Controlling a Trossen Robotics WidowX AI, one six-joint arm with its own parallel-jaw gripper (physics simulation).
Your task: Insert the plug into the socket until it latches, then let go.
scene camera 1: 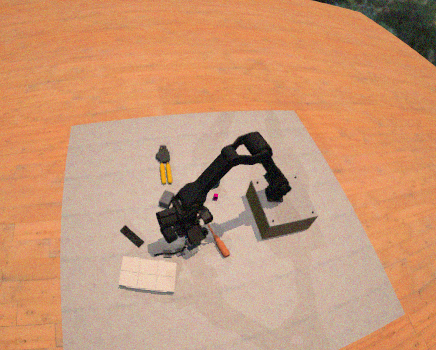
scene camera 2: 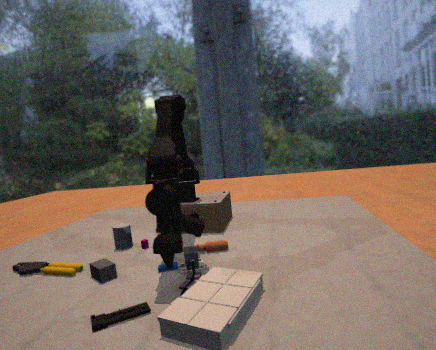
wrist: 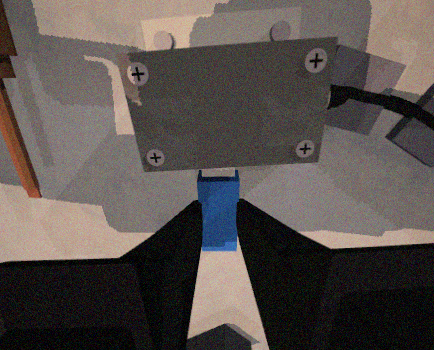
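Pixels of known places: gripper, fingertip midpoint: point(scene camera 2: 169, 266) point(wrist: 218, 207); arm's base, origin of the base link: point(scene camera 1: 274, 195) point(scene camera 2: 188, 200).
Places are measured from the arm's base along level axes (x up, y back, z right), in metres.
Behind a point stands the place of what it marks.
A blue plug point(scene camera 2: 162, 269) @[x -0.097, y -0.356, z -0.101 m] point(wrist: 219, 215) @[x -0.091, y -0.340, z -0.110 m] lies in line with the grey socket housing point(scene camera 2: 191, 253) @[x -0.061, y -0.335, z -0.174 m] point(wrist: 227, 107) @[x -0.060, y -0.314, z -0.162 m], its front end close to the housing's lower edge in the wrist view. A narrow pale piece shows between them. Whether the plug is latched cannot be told. The housing has four cross-head screws and a black cable at its right side in the wrist view. My gripper point(scene camera 2: 169, 264) @[x -0.097, y -0.339, z -0.111 m] point(wrist: 218, 207) @[x -0.097, y -0.339, z -0.111 m] is low over the mat, shut on the blue plug, with a black finger against each side. In scene camera 1 the arm hides the plug.
A pale tiled block point(scene camera 1: 148, 275) @[x -0.070, y -0.474, z -0.297 m] point(scene camera 2: 212, 300) @[x -0.070, y -0.502, z -0.295 m] and a black bar point(scene camera 1: 132, 236) @[x -0.100, y -0.540, z -0.132 m] point(scene camera 2: 120, 316) @[x -0.093, y -0.553, z -0.141 m] lie near the socket. An orange screwdriver point(scene camera 1: 220, 245) @[x -0.079, y -0.215, z -0.173 m] point(scene camera 2: 214, 246) @[x -0.086, y -0.219, z -0.183 m], grey cube point(scene camera 1: 166, 199) @[x -0.069, y -0.412, z 0.021 m] point(scene camera 2: 103, 270) @[x -0.075, y -0.433, z 0.009 m], yellow-handled pliers point(scene camera 1: 166, 173) @[x -0.087, y -0.411, z 0.167 m] and large box point(scene camera 1: 290, 225) @[x -0.030, y 0.054, z -0.123 m] also stand or lie on the mat.
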